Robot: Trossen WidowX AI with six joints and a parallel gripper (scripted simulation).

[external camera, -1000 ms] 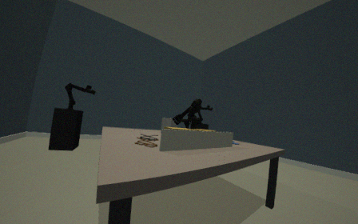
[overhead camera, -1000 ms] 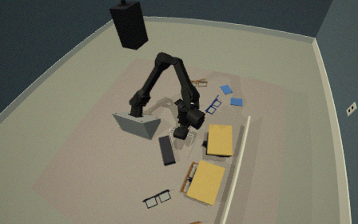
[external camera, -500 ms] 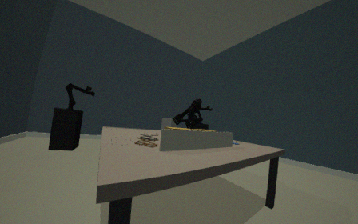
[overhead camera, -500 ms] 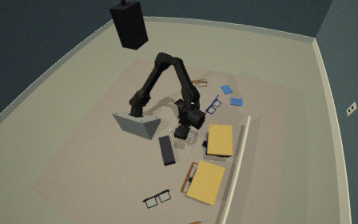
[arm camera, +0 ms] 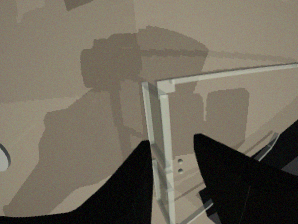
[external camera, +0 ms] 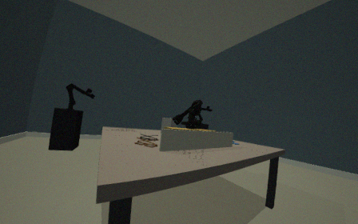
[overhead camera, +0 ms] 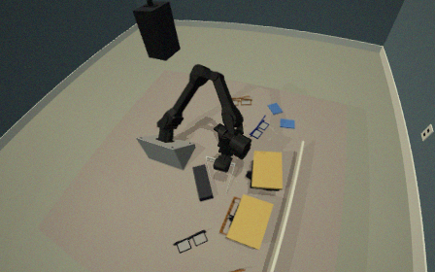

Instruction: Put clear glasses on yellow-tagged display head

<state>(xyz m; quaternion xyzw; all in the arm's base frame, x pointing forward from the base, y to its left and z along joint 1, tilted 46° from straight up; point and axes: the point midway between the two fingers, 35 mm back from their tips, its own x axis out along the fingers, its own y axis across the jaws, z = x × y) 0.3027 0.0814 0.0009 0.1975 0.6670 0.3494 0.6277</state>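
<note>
My gripper tip is now 18 cm to the right of the white post, 6 cm past it and 3 cm above it. Round my gripper tip: black case 13 cm to the right, 6 cm behind, 4 cm below; then long pale board 31 cm ahead, 9 cm to the right.
</note>
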